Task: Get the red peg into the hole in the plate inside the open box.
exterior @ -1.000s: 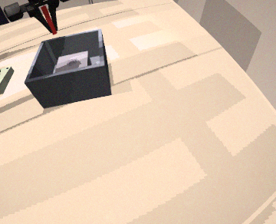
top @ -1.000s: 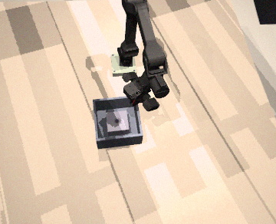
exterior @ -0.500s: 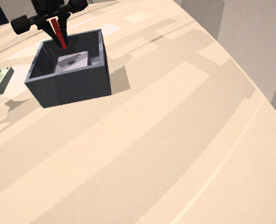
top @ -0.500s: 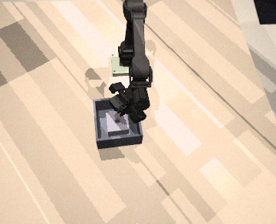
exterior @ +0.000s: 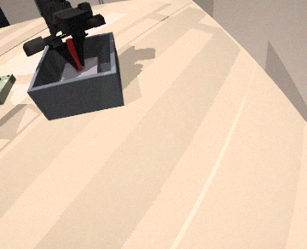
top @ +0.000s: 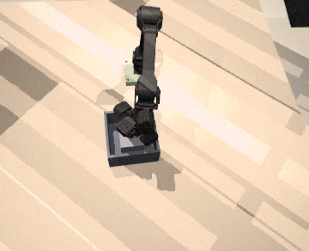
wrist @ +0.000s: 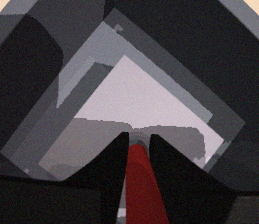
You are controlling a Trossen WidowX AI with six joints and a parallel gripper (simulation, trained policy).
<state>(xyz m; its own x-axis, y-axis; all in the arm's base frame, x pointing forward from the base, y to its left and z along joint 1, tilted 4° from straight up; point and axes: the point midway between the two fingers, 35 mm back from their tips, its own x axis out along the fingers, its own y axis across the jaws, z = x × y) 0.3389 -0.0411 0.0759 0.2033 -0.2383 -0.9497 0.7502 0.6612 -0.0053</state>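
Right now the plate is 20 mm below my gripper tip, 10 mm to the left of it and 10 mm behind it. Round my gripper tip: dark box 40 mm below, 10 mm to the left, 10 mm behind; red peg 30 mm above, 10 mm to the left, 10 mm behind.
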